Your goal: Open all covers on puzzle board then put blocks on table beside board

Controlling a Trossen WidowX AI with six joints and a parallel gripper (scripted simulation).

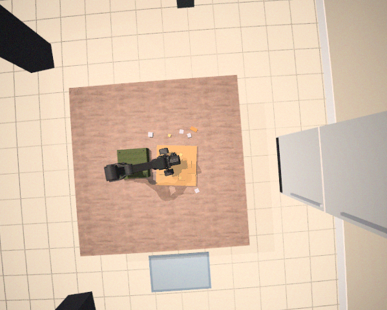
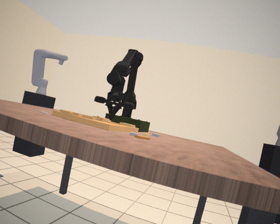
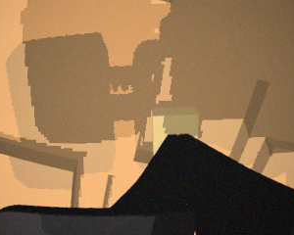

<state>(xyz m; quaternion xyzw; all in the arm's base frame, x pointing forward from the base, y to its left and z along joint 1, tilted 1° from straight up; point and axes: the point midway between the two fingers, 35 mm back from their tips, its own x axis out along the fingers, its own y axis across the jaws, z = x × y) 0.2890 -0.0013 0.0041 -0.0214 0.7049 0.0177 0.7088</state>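
My gripper tip is now 5 cm short of the puzzle board, 3 cm to the left of it and 1 cm above it.
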